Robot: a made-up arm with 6 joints.
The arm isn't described. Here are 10 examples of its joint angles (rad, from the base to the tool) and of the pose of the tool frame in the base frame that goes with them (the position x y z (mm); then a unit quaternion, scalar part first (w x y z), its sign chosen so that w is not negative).
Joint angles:
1: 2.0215 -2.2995 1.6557 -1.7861 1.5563 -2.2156
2: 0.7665 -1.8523 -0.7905 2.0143 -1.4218 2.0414
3: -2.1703 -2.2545 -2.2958 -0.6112 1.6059 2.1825
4: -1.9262 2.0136 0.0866 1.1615 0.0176 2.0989
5: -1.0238 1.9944 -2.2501 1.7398 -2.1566 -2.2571
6: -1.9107 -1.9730 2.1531 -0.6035 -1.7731 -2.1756
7: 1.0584 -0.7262 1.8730 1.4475 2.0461 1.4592
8: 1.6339 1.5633 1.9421 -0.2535 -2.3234 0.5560
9: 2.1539 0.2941 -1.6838 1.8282 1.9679 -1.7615
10: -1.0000 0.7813 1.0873 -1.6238 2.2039 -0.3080
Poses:
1: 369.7 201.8 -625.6 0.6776 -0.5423 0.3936 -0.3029
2: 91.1 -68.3 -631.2 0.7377 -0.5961 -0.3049 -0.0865
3: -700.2 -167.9 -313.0 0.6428 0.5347 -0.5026 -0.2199
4: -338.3 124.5 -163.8 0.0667 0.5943 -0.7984 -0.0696
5: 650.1 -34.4 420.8 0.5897 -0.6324 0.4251 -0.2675
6: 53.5 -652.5 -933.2 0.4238 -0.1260 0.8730 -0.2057
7: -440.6 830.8 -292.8 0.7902 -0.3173 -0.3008 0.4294
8: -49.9 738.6 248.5 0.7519 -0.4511 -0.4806 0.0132
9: -398.3 -658.5 -188.2 0.7578 -0.0720 0.3151 -0.5668
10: -157.0 116.3 -182.9 0.1584 -0.4201 -0.8775 0.1687
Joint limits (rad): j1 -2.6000..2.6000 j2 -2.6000..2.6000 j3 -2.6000..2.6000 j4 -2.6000..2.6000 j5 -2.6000..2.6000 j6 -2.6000..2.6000
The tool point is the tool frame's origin. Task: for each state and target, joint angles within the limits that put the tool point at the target. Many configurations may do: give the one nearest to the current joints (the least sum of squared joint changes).
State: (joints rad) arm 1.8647 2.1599 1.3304 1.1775 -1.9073 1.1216
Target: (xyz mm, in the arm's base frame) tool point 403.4 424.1 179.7
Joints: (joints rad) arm 2.0857 2.4199 1.3472 1.0815 -1.8284 1.1597
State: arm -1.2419 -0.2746 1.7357 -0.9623 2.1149 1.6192
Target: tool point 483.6 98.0 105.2
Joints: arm -1.2426 -0.4173 1.5087 -0.9270 1.5763 1.5854
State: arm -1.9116 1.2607 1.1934 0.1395 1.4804 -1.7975
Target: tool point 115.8 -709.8 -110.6
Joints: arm -2.0622 0.7589 1.6203 0.4625 1.4850 -1.2544
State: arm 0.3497 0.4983 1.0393 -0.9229 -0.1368 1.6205
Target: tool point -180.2 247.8 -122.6
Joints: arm 0.3781 0.6098 1.0952 -1.0706 -0.0972 1.8132
